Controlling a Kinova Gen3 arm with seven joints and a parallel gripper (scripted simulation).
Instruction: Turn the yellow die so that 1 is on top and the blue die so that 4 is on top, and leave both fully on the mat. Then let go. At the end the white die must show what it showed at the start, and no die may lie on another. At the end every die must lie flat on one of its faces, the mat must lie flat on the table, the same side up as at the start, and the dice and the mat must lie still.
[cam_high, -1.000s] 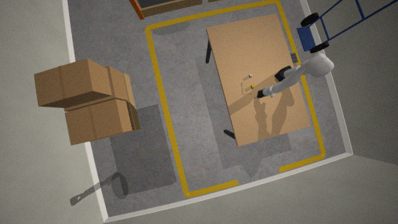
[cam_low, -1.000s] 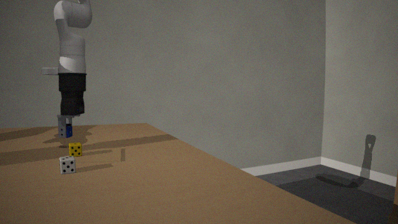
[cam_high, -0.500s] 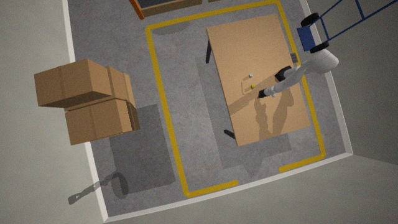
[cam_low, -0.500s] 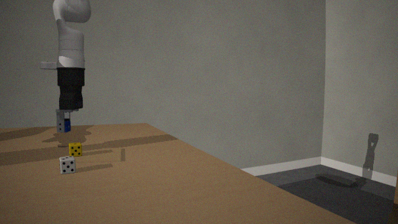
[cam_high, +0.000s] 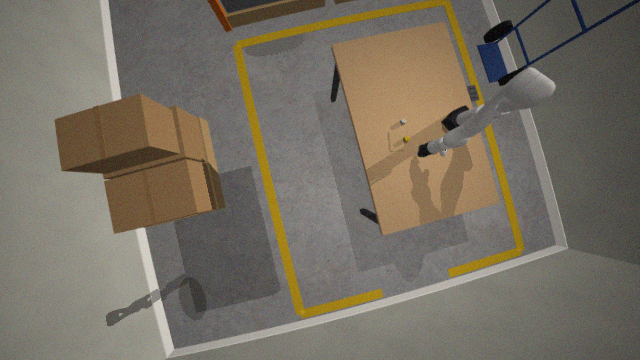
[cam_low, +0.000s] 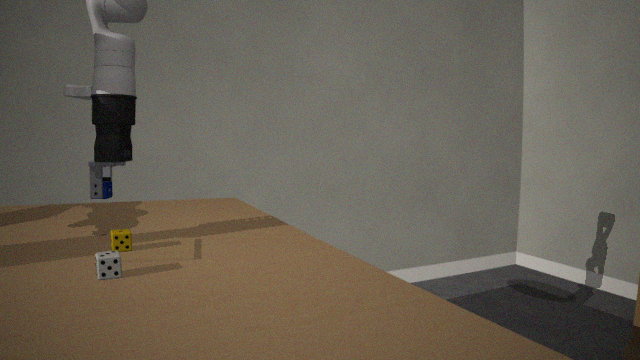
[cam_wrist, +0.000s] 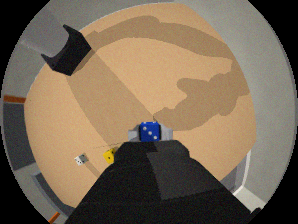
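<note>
My hand is 9 cm short of the tan mat, 12 cm to the left of it and 9 cm above it. From my hand the other things lie so: white die 4 cm ahead, 25 cm to the right, 8 cm below; then yellow die 5 cm ahead, 13 cm to the right, 7 cm below; then blue die right at my hand.
</note>
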